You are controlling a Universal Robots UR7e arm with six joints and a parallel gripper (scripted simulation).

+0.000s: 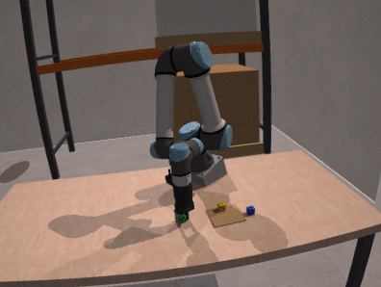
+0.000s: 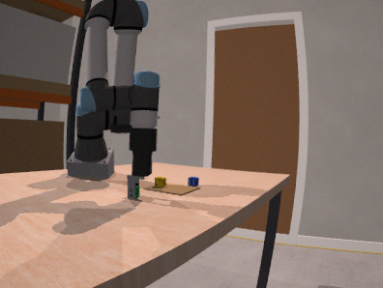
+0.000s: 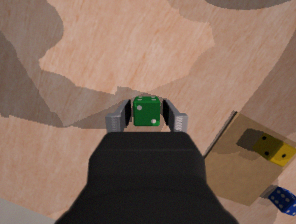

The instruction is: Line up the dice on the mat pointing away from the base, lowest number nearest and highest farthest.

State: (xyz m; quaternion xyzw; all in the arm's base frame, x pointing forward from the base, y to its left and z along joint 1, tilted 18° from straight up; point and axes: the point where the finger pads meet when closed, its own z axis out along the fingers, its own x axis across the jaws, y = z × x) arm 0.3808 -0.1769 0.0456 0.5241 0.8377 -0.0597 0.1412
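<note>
Now: hand right at the green die. Also, from my hand: tan mat 180 mm to the left, 20 mm below, 20 mm ahead; blue die 290 mm to the left, 50 mm ahead; yellow die 180 mm to the left, 20 mm behind.
</note>
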